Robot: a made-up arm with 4 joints.
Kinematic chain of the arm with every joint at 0, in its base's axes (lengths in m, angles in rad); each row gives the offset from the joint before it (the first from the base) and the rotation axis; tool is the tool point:
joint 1: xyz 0 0 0.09 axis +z
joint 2: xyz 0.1 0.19 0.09 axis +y
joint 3: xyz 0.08 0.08 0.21 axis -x
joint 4: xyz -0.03 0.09 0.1 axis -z
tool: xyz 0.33 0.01 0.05
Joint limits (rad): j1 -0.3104..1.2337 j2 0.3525..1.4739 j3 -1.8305..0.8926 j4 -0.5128..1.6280
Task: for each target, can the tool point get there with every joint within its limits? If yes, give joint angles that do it. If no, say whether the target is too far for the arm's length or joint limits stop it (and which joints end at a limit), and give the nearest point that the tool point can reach.
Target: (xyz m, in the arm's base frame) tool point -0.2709 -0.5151 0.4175
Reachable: no: joint limits stop it (at a limit: joint 1, joint 2, joint 4) | nearest point 0.1910 -0.0743 0.3452 | short by 0.643 m
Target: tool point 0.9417 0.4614 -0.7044
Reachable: no: too far | nearest point 0.6285 0.3080 -0.1343 | short by 0.668 m
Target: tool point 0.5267 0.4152 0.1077
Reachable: yes | joints 0.2417 0.9129 0.0023 0.2852
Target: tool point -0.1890 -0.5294 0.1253
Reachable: no: joint limits stop it (at a limit: joint 1, joint 2) | nearest point 0.2011 -0.0570 0.1431 | short by 0.613 m
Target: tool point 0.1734 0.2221 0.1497
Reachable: yes | joints 0.8472 0.8210 -0.9556 1.3071
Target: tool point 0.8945 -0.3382 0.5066
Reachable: no: too far | nearest point 0.6418 -0.0837 0.3850 | short by 0.379 m
